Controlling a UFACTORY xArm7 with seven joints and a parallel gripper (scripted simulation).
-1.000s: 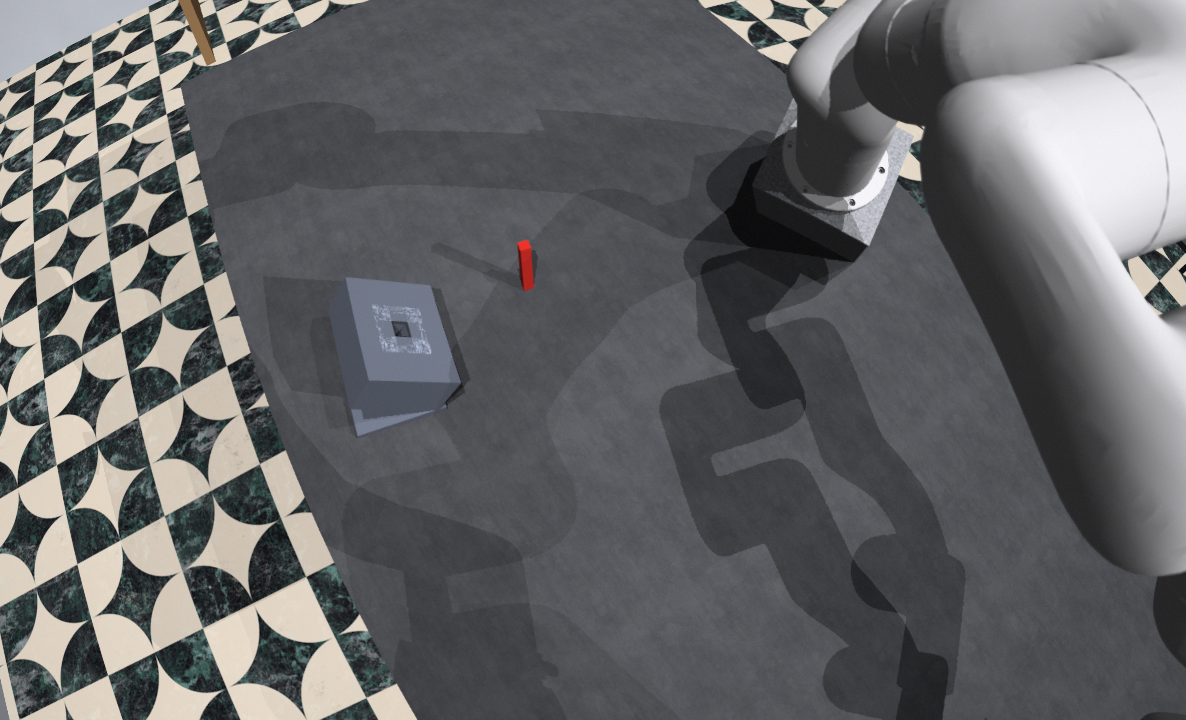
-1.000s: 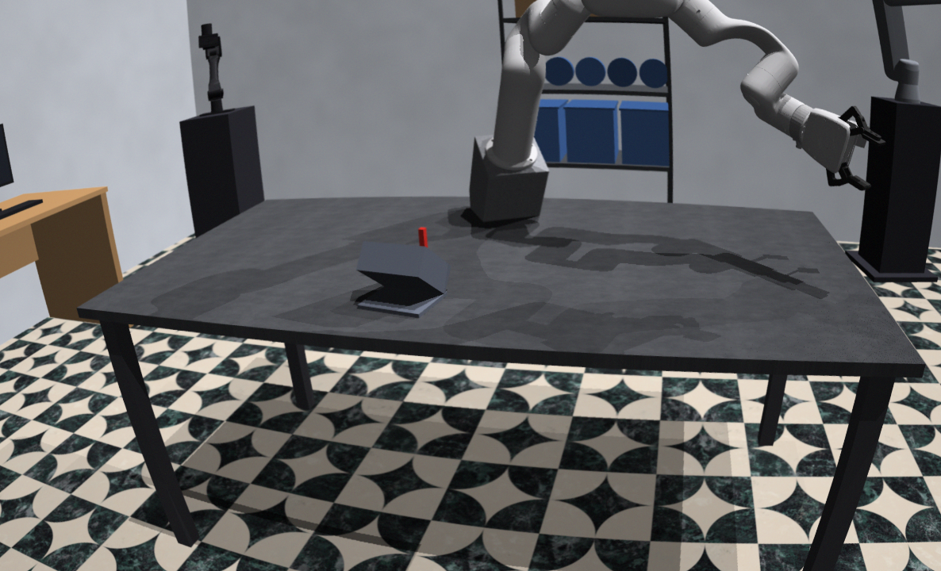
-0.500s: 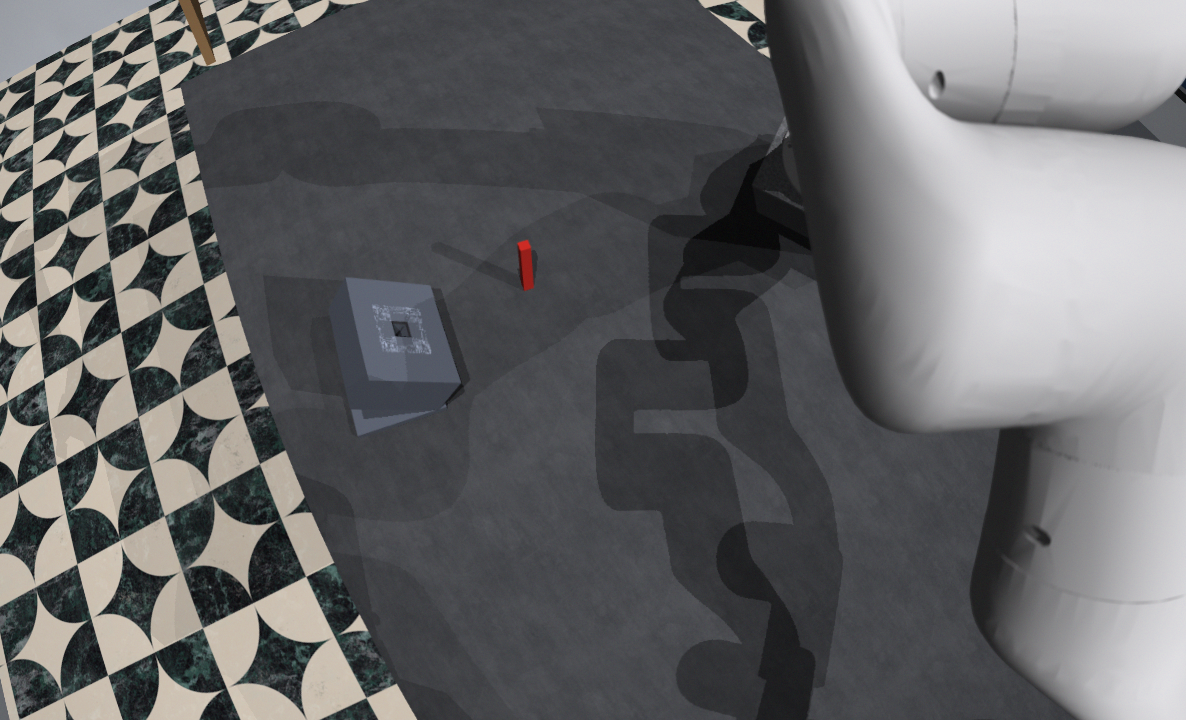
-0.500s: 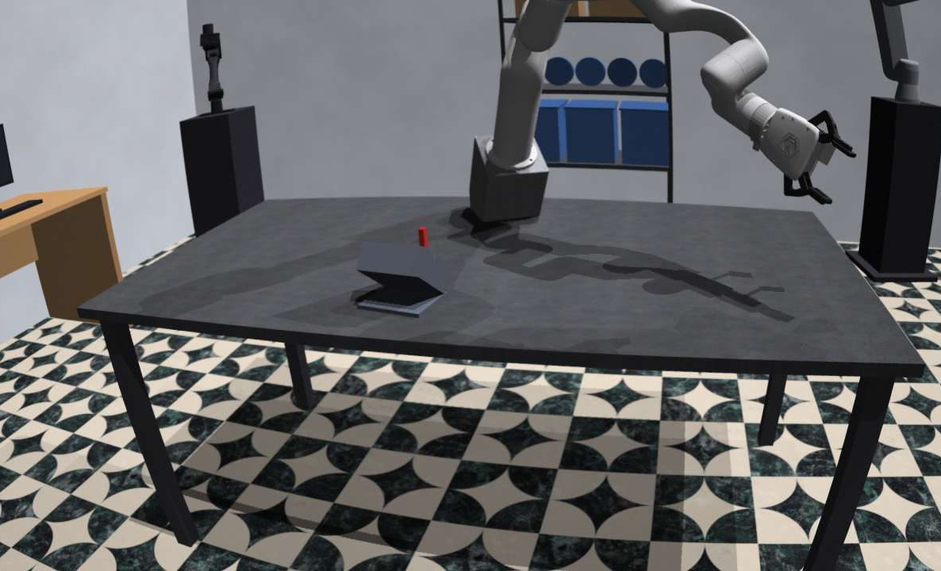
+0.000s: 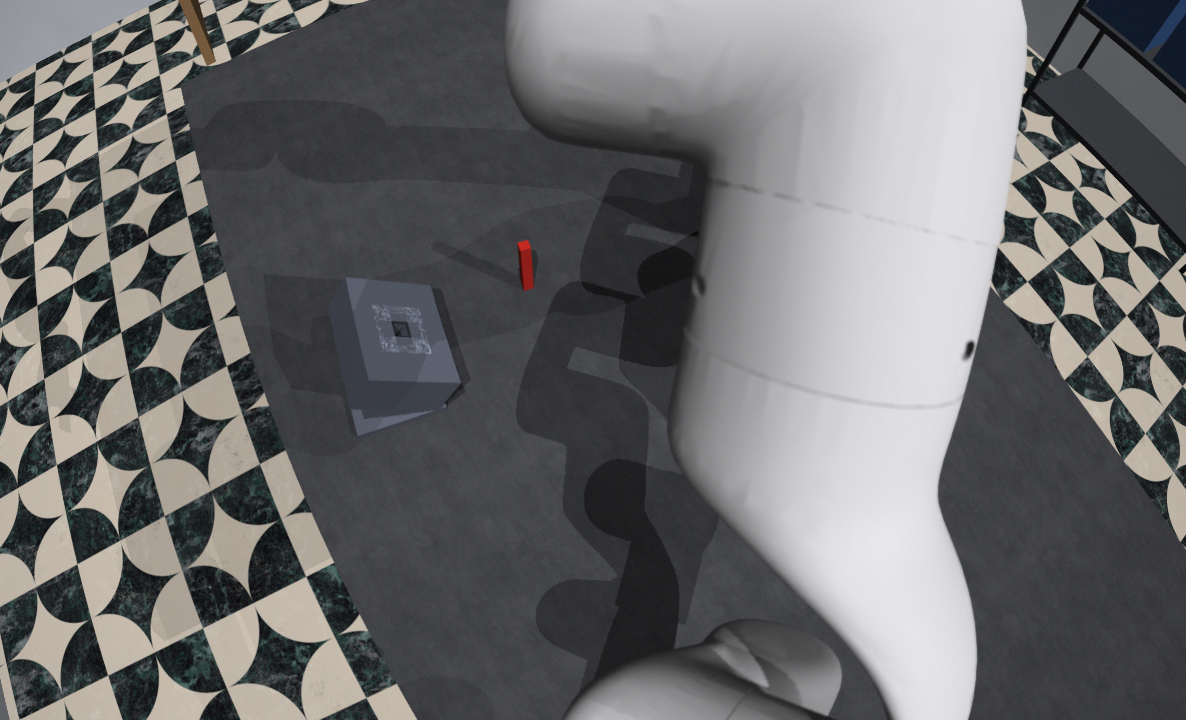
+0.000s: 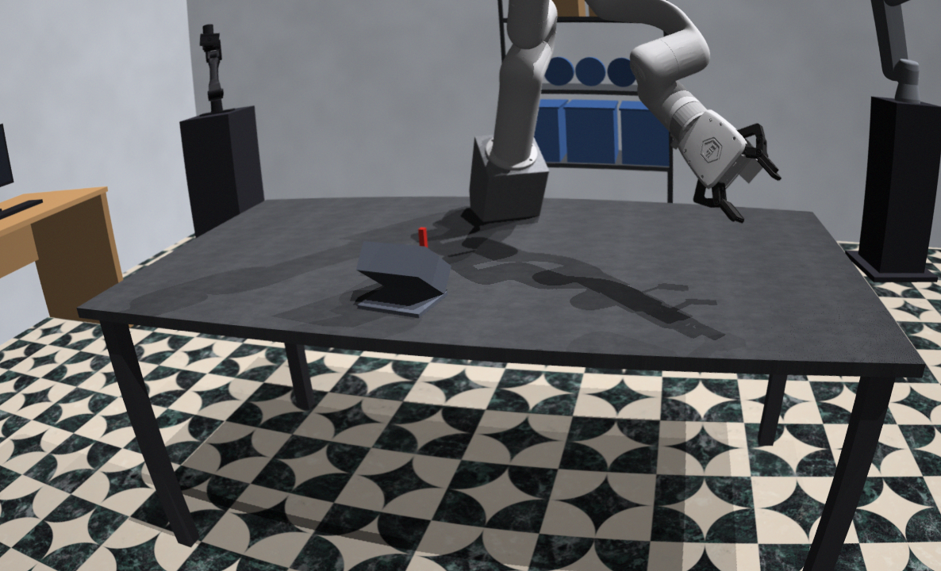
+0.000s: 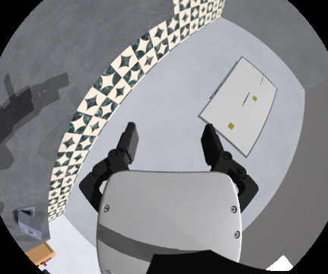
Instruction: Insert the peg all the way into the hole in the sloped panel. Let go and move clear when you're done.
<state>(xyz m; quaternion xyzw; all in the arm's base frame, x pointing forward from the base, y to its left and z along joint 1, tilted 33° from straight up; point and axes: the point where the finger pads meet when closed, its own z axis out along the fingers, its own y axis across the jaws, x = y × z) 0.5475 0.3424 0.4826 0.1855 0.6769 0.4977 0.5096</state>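
The red peg is 590 mm to the right of my hand, 360 mm behind it and 200 mm below it. From my hand the other things lie so: flat plate: 590 mm to the right, 240 mm below, 170 mm behind.
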